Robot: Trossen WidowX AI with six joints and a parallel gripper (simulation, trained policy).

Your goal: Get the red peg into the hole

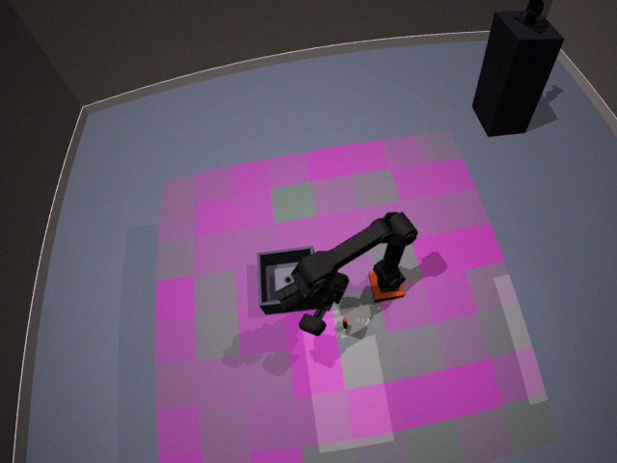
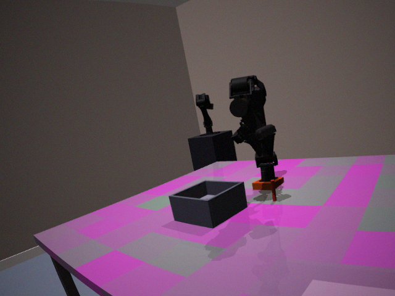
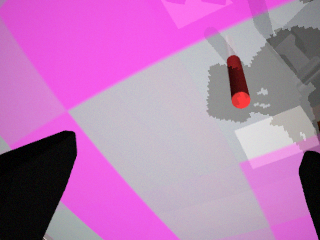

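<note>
Right now the red peg is 40 mm behind my gripper tip, 10 mm to the right of it and 140 mm below it. Round my gripper tip: dark grey box 120 mm ahead, 190 mm to the right, 150 mm below; then pale plate 120 mm ahead, 190 mm to the right, 130 mm below.
</note>
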